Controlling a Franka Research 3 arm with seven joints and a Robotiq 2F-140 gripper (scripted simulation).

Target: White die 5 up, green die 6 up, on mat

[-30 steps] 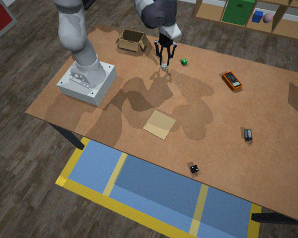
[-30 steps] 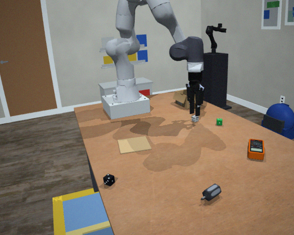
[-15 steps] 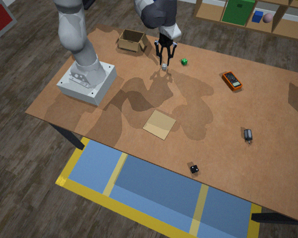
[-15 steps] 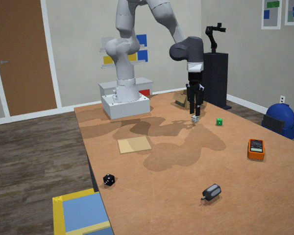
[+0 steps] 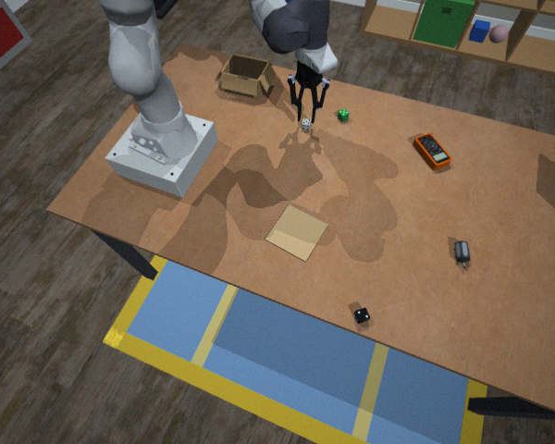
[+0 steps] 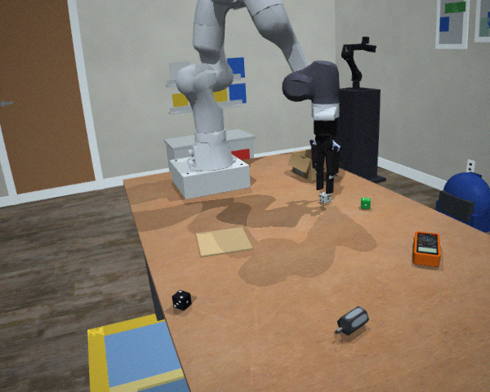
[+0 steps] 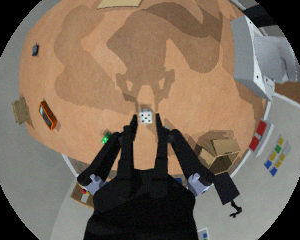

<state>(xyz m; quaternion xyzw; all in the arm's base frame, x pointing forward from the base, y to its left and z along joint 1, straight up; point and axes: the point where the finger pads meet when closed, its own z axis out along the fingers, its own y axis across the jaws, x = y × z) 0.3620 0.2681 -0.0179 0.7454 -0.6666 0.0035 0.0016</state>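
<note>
The white die lies 60 mm below my hand. From my hand the other things lie so: tan mat (100 mm ahead, 410 mm to the right, 70 mm below); green die (120 mm ahead, 80 mm to the left, 60 mm below); cardboard box (280 mm behind, 140 mm to the left, 30 mm below).
</note>
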